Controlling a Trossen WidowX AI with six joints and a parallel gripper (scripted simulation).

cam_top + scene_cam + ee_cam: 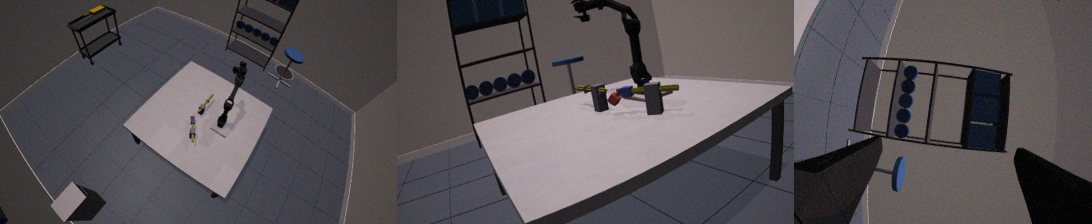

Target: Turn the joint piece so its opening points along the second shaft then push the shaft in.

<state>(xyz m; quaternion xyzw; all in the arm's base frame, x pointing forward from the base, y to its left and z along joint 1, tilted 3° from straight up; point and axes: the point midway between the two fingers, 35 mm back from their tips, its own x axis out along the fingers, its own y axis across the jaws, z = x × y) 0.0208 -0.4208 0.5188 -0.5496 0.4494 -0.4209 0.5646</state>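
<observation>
Now: gripper tip 250 mm short of the red joint piece, 520 mm to the right of it and 480 mm above it.
</observation>
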